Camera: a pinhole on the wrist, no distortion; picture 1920 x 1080 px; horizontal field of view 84.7 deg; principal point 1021.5 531.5 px. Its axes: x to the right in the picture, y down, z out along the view. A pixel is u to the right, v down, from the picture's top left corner.
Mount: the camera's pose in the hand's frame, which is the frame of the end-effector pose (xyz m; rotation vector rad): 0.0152 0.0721 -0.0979 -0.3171 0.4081 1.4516
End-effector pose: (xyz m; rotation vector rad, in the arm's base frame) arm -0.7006 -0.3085 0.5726 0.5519 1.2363 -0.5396
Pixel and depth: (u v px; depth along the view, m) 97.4 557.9 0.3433
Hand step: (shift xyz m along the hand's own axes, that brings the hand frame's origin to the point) 0.0116 -0.0411 0.3446
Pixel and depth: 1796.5 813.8 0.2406
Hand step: -0.0179 0.3435 0.0386
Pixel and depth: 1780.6 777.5 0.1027
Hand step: 0.0045 0.1862 -0.0391
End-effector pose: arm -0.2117 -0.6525 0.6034 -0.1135 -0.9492 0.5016
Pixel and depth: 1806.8 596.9 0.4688
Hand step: 0.0470 0.5955 0.1625
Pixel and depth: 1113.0 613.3 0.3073
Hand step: 0.0169 0.2358 0.1646
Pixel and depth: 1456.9 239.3 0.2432
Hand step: 0.1081 0.2637 0.0708
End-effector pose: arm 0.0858 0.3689 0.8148 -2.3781 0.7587 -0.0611
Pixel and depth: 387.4 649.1 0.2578
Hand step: -0.0047 0.0524 0.2031
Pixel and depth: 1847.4 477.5 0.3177
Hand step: 0.0734 0.4342 0.0717
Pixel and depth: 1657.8 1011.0 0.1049
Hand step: -0.0198 0.1801 -0.0314
